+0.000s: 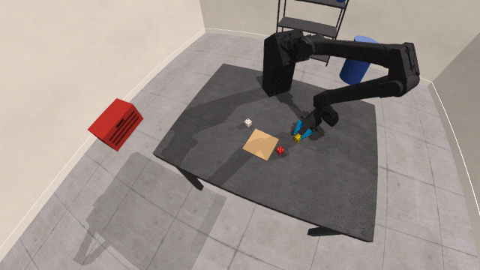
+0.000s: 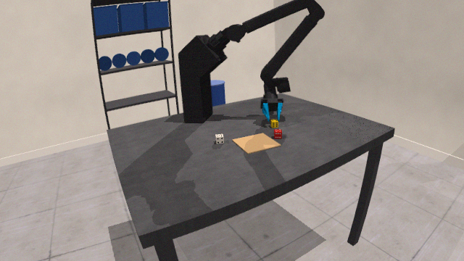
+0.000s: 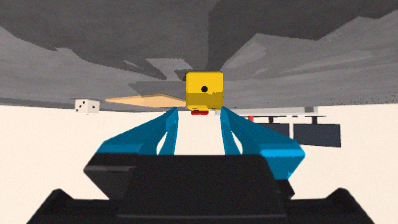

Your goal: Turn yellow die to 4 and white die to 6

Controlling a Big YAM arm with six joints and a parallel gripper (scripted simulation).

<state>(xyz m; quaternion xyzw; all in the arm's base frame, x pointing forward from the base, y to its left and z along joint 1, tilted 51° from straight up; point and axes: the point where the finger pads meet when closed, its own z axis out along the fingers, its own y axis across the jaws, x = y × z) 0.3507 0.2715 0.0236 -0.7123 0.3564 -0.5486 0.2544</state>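
My gripper is now 1 cm to the right of the yellow die and 2 cm above it. From my hand the other things lie so: tan mat: 14 cm ahead, 13 cm to the right, 4 cm below; red die: 12 cm ahead, 3 cm to the right, 2 cm below; white die: 8 cm ahead, 26 cm to the right, 2 cm below.
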